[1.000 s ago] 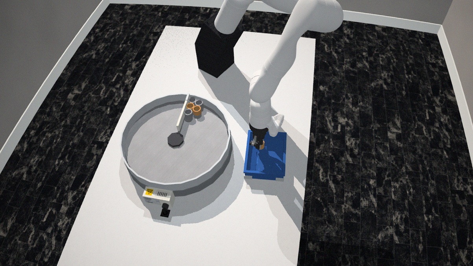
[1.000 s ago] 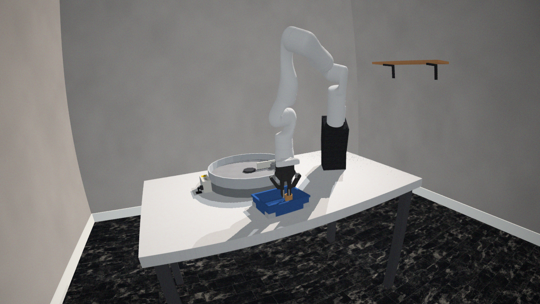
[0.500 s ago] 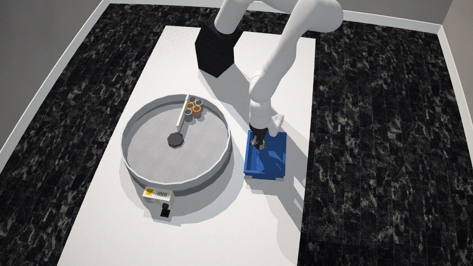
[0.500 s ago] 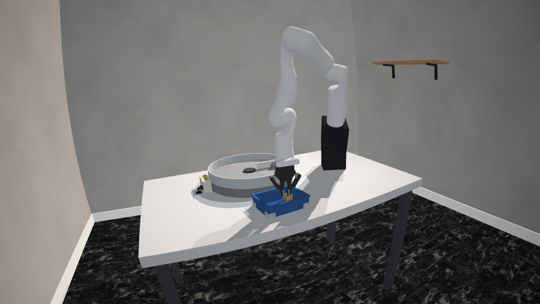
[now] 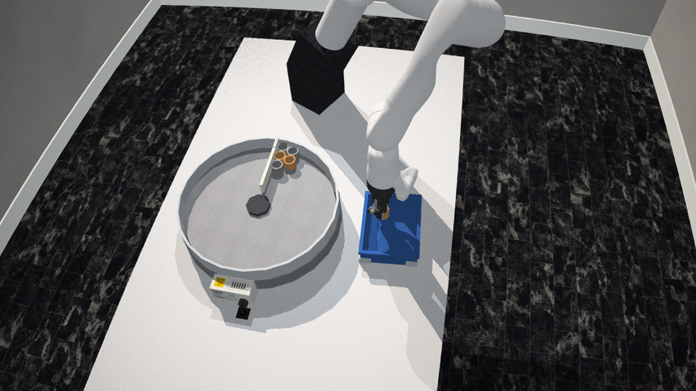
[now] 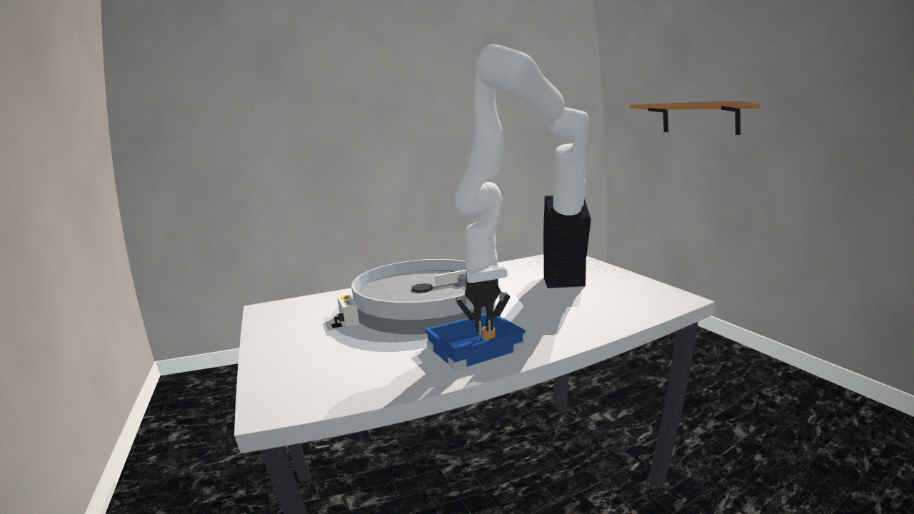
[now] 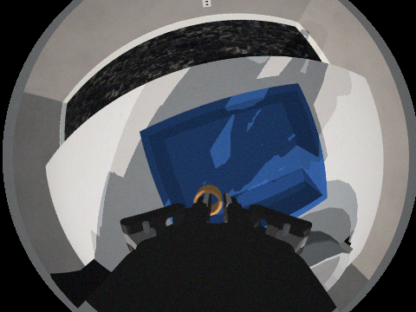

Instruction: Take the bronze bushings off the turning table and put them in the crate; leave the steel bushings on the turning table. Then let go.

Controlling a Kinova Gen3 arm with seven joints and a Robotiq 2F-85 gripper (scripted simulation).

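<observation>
My hand is 4 cm short of the blue crate, 2 cm to the right of it and 1 cm above it. The rest, counted from my hand: grey turning table (32 cm to the right, 1 cm above).
</observation>
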